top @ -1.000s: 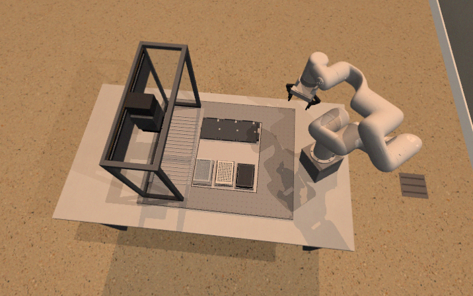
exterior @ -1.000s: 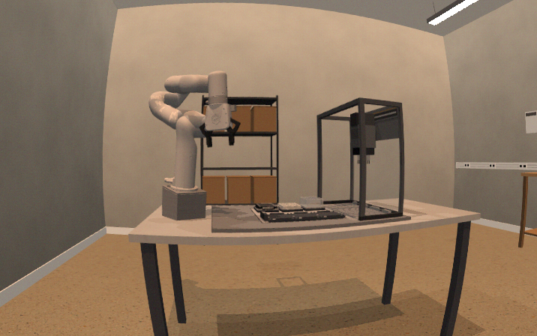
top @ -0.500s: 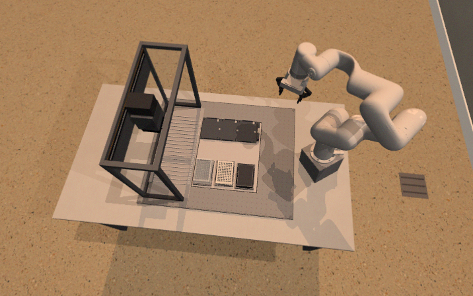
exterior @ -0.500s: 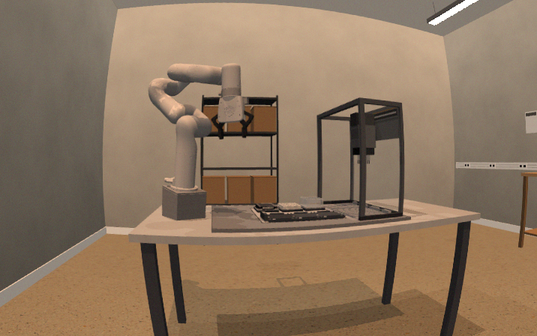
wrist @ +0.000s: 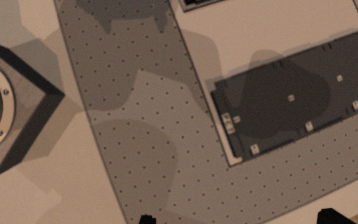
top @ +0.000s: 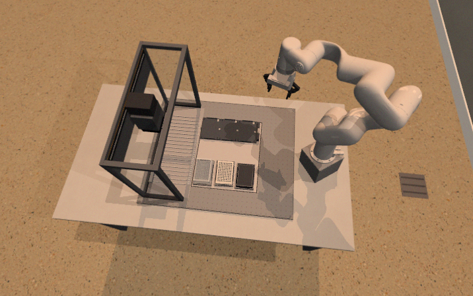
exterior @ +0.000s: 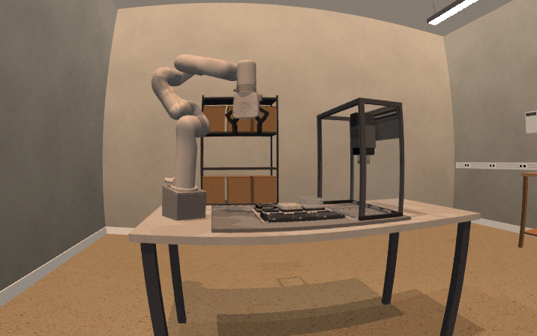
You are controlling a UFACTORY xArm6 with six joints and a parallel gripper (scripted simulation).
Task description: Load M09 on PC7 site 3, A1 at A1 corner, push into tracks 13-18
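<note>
Right now the deep-well block M09 is 34 cm ahead of my hand, 31 cm to the left of it and 31 cm below it. Round my hand: dark plate carrier PC7: 23 cm ahead, 4 cm to the left, 32 cm below; then white 96-well plate M06: 23 cm ahead, 30 cm to the left, 32 cm below; then dark plate M60: 12 cm ahead, 31 cm to the left, 32 cm below.
</note>
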